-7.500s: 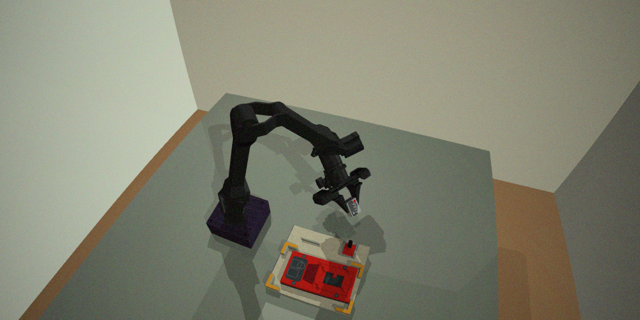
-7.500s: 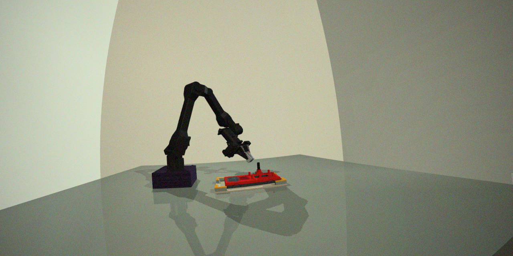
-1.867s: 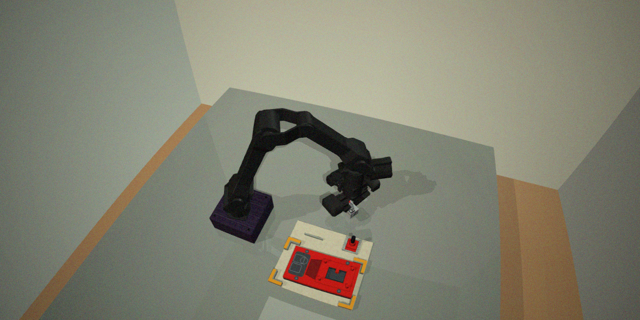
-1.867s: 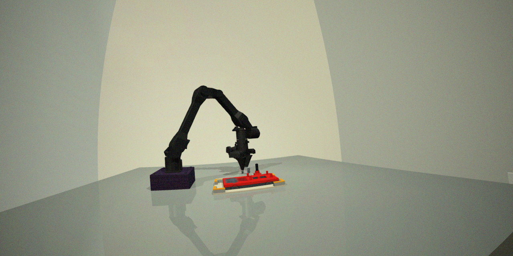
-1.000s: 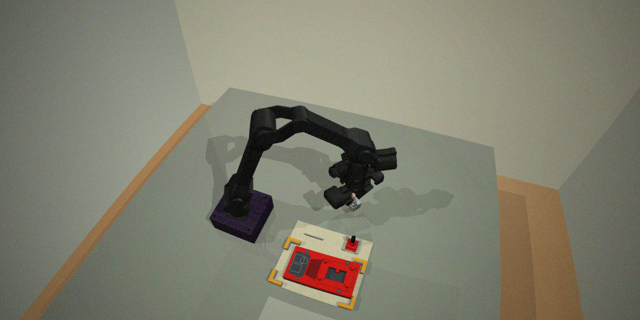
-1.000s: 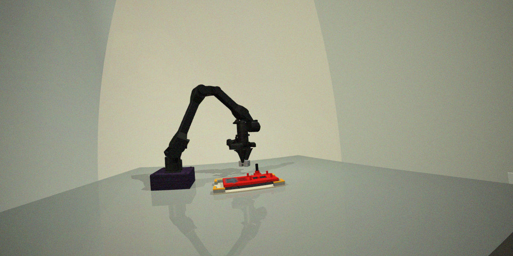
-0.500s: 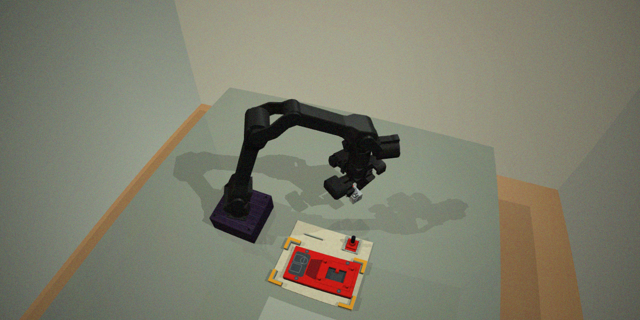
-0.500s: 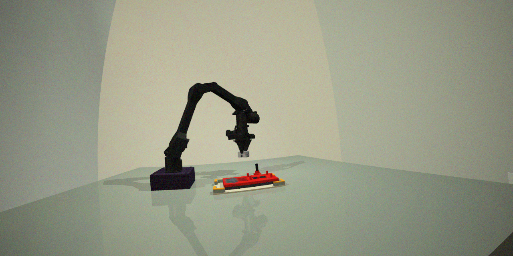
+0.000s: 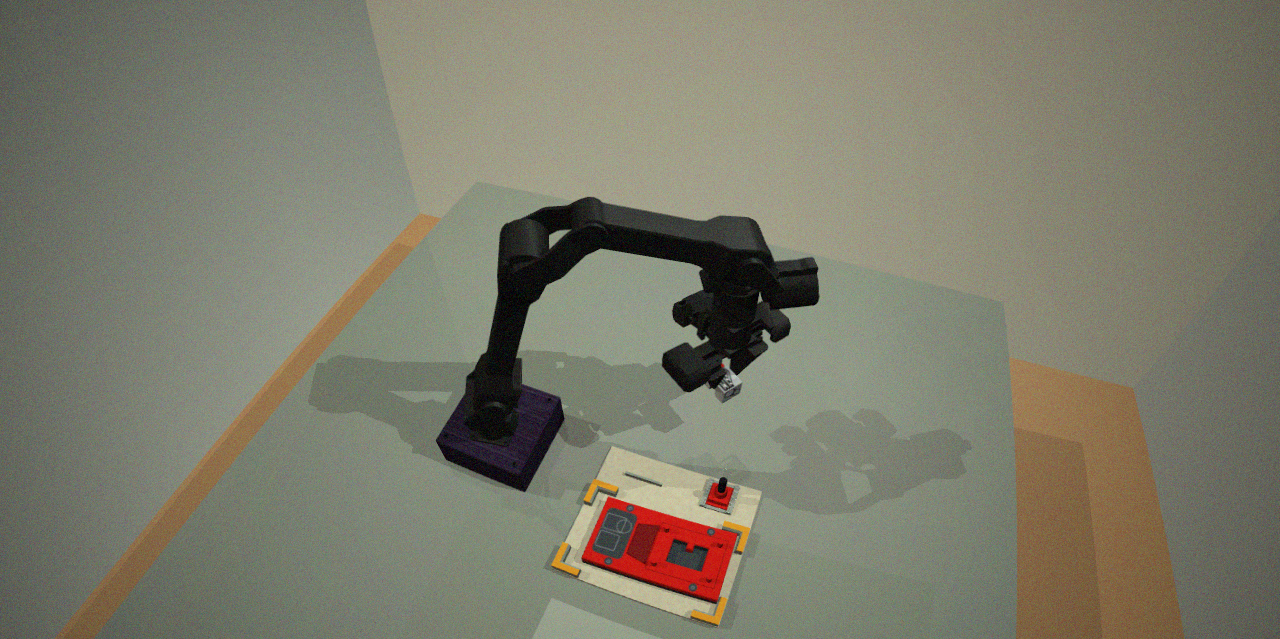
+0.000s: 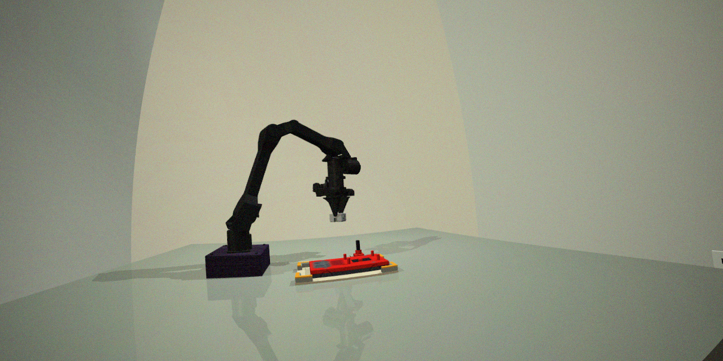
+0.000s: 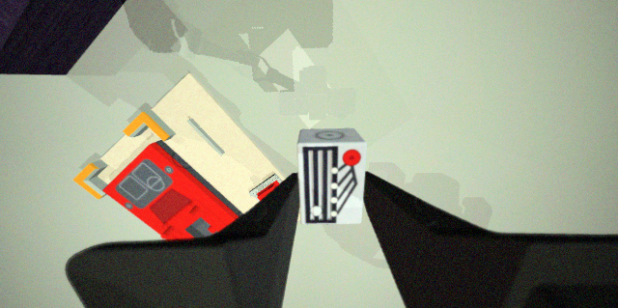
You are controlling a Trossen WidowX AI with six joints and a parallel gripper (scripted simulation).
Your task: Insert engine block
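My gripper tip is now 20 mm short of the black upright peg, 130 mm to the left of it and 100 mm above it. The rest, counted from my gripper tip: engine block 10 mm below.
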